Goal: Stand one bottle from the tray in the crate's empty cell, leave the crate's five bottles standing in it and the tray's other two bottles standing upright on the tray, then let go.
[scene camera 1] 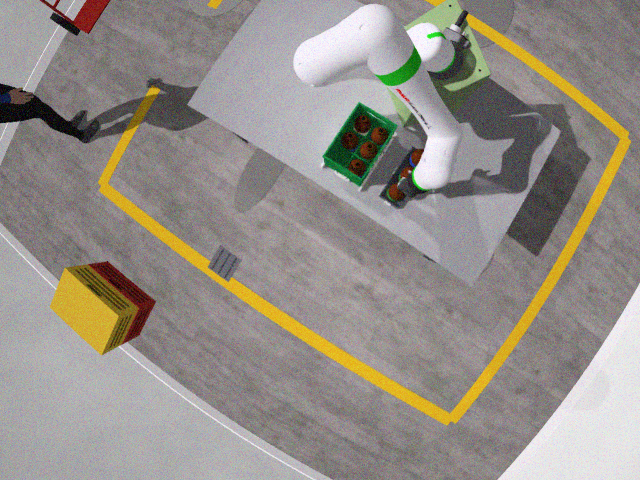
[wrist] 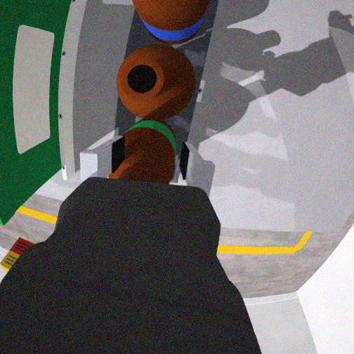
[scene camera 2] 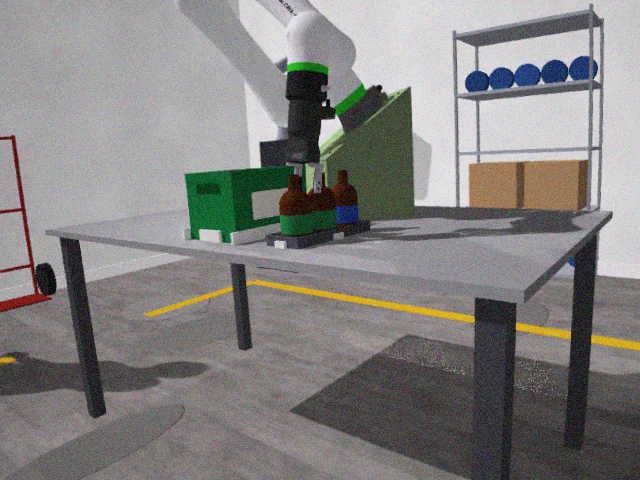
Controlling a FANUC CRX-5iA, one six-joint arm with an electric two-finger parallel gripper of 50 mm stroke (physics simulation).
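Places are measured from the arm's base along level axes (x ahead, y left, z up), in metres.
Pixels of known places: gripper, fingertip midpoint: (scene camera 2: 306,192); arm's base, origin of the base link: (scene camera 1: 443,60) (scene camera 2: 363,118).
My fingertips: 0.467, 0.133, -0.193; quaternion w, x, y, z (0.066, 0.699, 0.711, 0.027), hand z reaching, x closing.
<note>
For each thing: its top centre in the pictures, then the offset to it from my fingertips, as dx, dy, dz. "*": a spot on its surface instead. Level surfaces: height alone.
- green crate, middle of its top: (scene camera 2: 246,169) (scene camera 1: 360,140) -0.056, -0.253, +0.057
- dark tray, surface spot: (scene camera 2: 305,241) * +0.055, +0.033, -0.105
- green-label end bottle, middle of its top: (scene camera 2: 293,174) (scene camera 1: 400,189) +0.028, -0.014, +0.042
- grey table, its level: dz -0.118
The green crate (scene camera 1: 338,153) (scene camera 2: 209,209) (wrist: 9,100) holds five brown bottles; its empty cell is the corner one at lower left in scene camera 1. Beside it the dark tray (scene camera 2: 305,241) (wrist: 205,55) carries three upright brown bottles: a green-label end bottle (scene camera 1: 395,192) (scene camera 2: 295,209) (wrist: 152,157), a green-label middle one (scene camera 1: 406,172) (scene camera 2: 323,206) (wrist: 175,82), and a blue-label one (scene camera 1: 416,156) (scene camera 2: 346,198) (wrist: 172,12). My gripper (scene camera 2: 308,178) (wrist: 152,150) is open, its fingers at neck height on either side of the end bottle in the wrist view. That bottle's mouth is hidden there.
The tray and crate stand close together near an edge of the grey table (scene camera 1: 289,98) (scene camera 2: 429,248). The green robot pedestal (scene camera 1: 478,67) (scene camera 2: 387,160) stands behind them. A shelf rack (scene camera 2: 456,124) with blue round items and cartons stands at the back right.
</note>
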